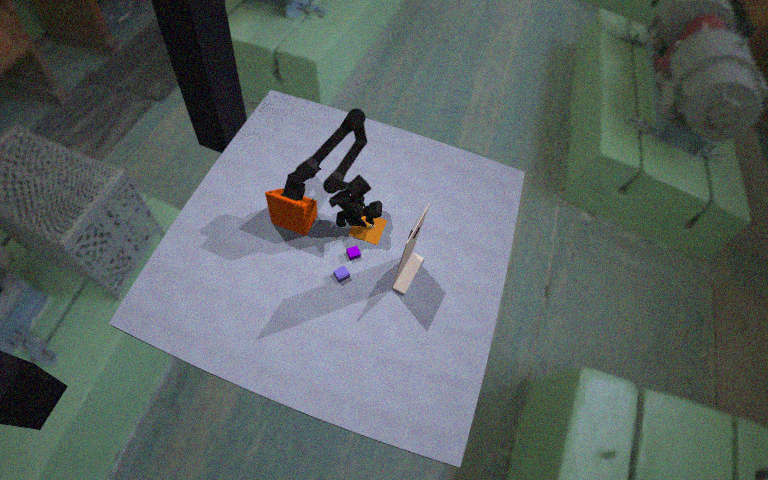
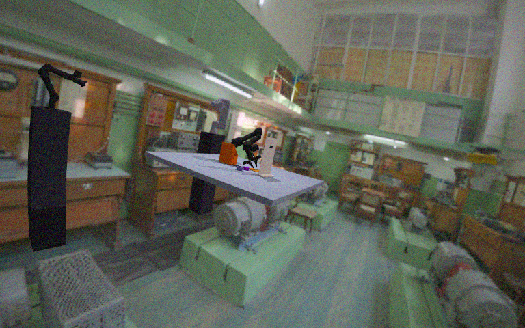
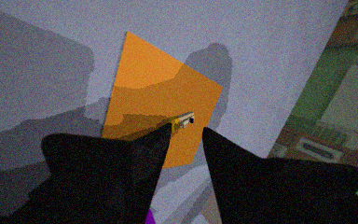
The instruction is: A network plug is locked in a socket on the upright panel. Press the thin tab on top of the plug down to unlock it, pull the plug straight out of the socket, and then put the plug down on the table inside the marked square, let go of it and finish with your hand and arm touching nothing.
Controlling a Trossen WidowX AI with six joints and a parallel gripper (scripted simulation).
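Now: gripper tip 1 cm short of the yellow plug. Also, from my gripper tip: orange square (1 cm behind, 2 cm below); then beige panel (19 cm ahead, 12 cm to the right, 14 cm above).
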